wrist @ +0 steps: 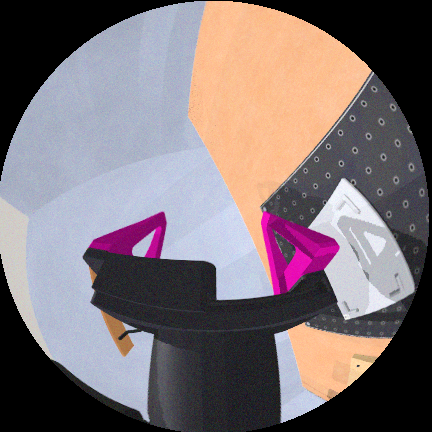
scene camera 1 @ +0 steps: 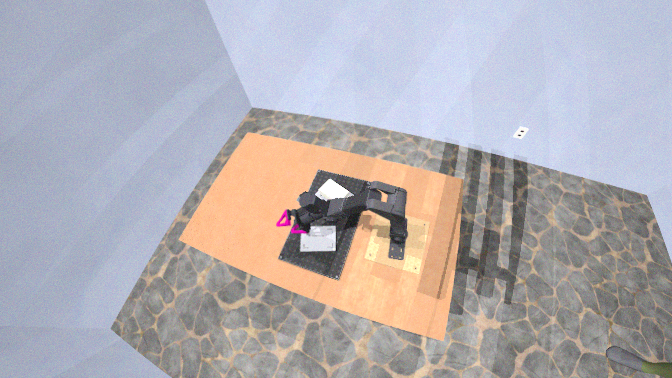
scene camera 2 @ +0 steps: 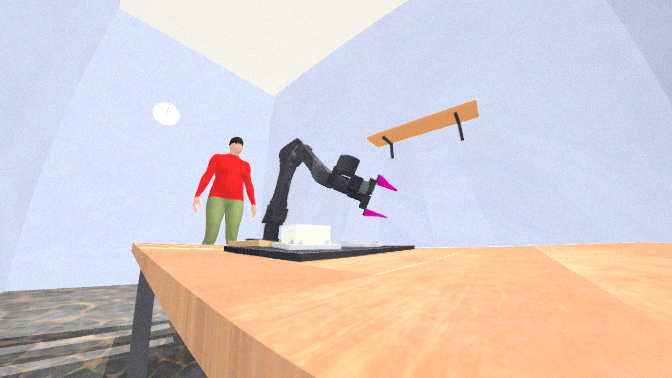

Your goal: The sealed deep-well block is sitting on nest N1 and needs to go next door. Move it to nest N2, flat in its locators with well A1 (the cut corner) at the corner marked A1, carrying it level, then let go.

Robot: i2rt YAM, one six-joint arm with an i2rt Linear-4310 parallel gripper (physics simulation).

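Frame: origin at the arm's base, x right, y back, z down, level; millimetres.
Where they show: gripper, fingertip midpoint: [wrist: 213,216] [scene camera 1: 284,228] [scene camera 2: 392,204]; arm's base at its link origin: [scene camera 1: 398,237] [scene camera 2: 270,243].
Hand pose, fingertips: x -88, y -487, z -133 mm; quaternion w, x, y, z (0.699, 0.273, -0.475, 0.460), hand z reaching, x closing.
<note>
Things, the pixels of their top centre, and the offset from my fingertips. Level surfaces: height alone.
- white deep-well block at its top centre: [scene camera 2: 304,226] [scene camera 1: 333,190] dx +261, dy +151, dz +84 mm
- flat light-grey plate at its top centre: [wrist: 351,266] [scene camera 2: 356,241] [scene camera 1: 317,237] dx +23, dy +124, dz +120 mm
- black perforated board at its top centre: [scene camera 2: 335,247] [scene camera 1: 326,218] dx +133, dy +140, dz +137 mm
- wooden table at its surface level: dz +150 mm
The white deep-well block [scene camera 1: 334,189] [scene camera 2: 305,233] sits upright on its nest on the black perforated board, partly hidden by the arm in scene camera 1. Its cut corner cannot be made out. The other nest, a flat light-grey plate [scene camera 1: 318,242] [scene camera 2: 364,244] [wrist: 372,270] with raised corner locators, holds no block; the gripper's shadow falls on it. The A1 mark is too small to read. My gripper [scene camera 1: 291,225] [scene camera 2: 391,203] [wrist: 213,216] is open and empty, with magenta fingers. It hangs high above the board's edge, tilted and pointing outward from the base, well apart from the block.
The black perforated board [scene camera 1: 313,262] [scene camera 2: 300,256] [wrist: 395,155] lies on the wooden table [scene camera 1: 225,200] [scene camera 2: 450,300] [wrist: 270,75]. The arm stands on a pale base plate [scene camera 1: 417,262]. A wall shelf [scene camera 2: 425,125] hangs behind, and a person in red [scene camera 2: 229,177] stands beyond the table.
</note>
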